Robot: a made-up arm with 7 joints. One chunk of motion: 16 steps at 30 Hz.
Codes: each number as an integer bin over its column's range. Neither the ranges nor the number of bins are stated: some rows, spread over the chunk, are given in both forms.
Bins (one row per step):
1: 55 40 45 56 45 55 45
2: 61 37 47 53 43 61 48
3: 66 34 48 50 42 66 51
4: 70 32 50 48 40 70 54
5: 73 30 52 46 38 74 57
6: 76 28 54 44 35 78 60
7: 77 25 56 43 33 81 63
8: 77 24 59 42 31 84 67
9: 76 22 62 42 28 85 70
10: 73 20 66 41 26 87 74
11: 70 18 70 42 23 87 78
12: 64 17 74 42 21 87 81
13: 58 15 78 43 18 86 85
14: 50 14 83 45 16 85 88
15: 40 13 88 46 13 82 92
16: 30 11 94 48 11 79 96
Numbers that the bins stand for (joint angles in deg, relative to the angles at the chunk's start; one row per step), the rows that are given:
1: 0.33 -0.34 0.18 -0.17 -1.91 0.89 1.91
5: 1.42 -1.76 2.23 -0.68 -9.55 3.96 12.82
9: 1.61 -2.89 5.16 -0.88 -20.45 5.74 24.64
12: 0.88 -3.60 8.68 -0.88 -28.09 6.06 34.64
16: -1.18 -4.44 14.54 -0.58 -39.00 4.77 48.27
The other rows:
2: 0.70 -0.77 0.77 -0.32 -4.09 1.86 4.64
3: 1.00 -1.19 1.06 -0.47 -5.18 2.67 7.36
4: 1.24 -1.47 1.65 -0.58 -7.36 3.31 10.09
6: 1.61 -2.04 2.82 -0.78 -12.82 4.61 15.55
7: 1.67 -2.46 3.40 -0.83 -15.00 5.09 18.27
8: 1.67 -2.61 4.28 -0.88 -17.18 5.58 21.91
10: 1.42 -3.17 6.33 -0.93 -22.64 6.06 28.27
11: 1.24 -3.45 7.51 -0.88 -25.91 6.06 31.91
13: 0.52 -3.88 9.85 -0.83 -31.36 5.90 38.27
14: 0.03 -4.02 11.31 -0.73 -33.55 5.74 41.00
15: -0.58 -4.16 12.78 -0.68 -36.82 5.25 44.64

